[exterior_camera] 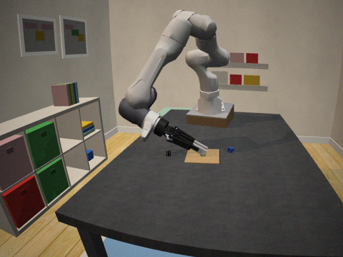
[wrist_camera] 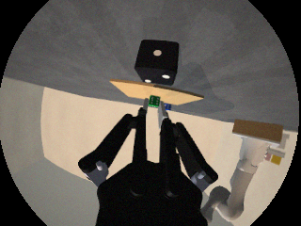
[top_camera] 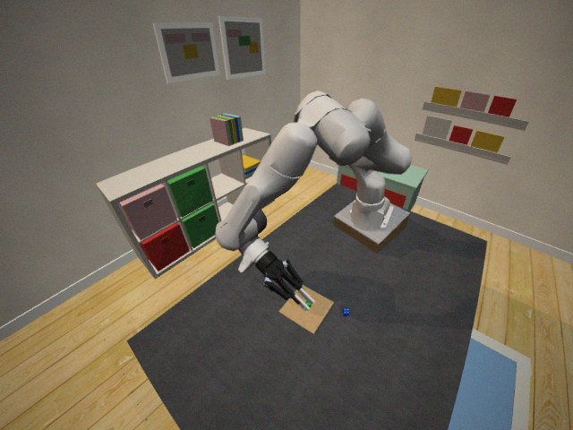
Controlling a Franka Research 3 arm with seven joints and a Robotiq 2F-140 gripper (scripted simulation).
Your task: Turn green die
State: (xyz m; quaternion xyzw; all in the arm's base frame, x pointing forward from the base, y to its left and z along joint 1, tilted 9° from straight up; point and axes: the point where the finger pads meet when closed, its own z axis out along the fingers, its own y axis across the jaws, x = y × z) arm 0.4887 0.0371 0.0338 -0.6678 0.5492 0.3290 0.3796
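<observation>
Now: the green die 20 mm to the left of my hand and 20 mm below it. From my hand the other things lie so: blue die 130 mm to the left, 70 mm behind, 30 mm below; tan mat 30 mm below, 20 mm to the left; black die 130 mm to the right, 30 mm below, 30 mm ahead.
</observation>
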